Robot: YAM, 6 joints.
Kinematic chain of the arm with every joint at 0, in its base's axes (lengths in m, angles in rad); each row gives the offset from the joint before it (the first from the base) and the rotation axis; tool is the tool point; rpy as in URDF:
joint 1: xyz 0 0 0.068 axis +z
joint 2: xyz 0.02 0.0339 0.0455 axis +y
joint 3: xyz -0.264 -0.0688 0 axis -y
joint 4: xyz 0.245 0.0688 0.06 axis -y
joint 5: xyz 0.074 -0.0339 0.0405 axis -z
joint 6: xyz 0.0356 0 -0.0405 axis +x
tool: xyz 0 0 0 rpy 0 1.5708 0
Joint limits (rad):
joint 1: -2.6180..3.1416
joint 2: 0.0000..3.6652
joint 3: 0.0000..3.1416
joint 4: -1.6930..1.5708
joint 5: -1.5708..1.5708
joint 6: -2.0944..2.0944
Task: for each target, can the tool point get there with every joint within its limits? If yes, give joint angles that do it. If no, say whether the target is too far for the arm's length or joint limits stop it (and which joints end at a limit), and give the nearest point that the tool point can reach.
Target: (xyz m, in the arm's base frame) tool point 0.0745 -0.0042 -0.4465
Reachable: no: joint limits stop it (at a limit: joint 2) | nearest point 0.1122 -0.0063 -0.3537 | short by 0.100 m
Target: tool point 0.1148 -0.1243 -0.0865
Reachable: yes | joints -0.9363 2.7335 0.3394 1.2669 -0.5550 0.9289
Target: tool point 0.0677 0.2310 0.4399
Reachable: yes | joints 1.2503 1.1023 1.2695 -0.2512 -0.2418 1.2226
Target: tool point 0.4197 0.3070 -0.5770
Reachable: no: too far | nearest point 0.3283 0.2401 -0.3440 | short by 0.259 m
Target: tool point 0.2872 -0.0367 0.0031
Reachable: yes | joints -0.0115 2.2584 0.8867 -0.2832 1.2143 -0.2298
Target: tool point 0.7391 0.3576 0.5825
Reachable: no: too far | nearest point 0.5042 0.2439 0.4297 | short by 0.302 m
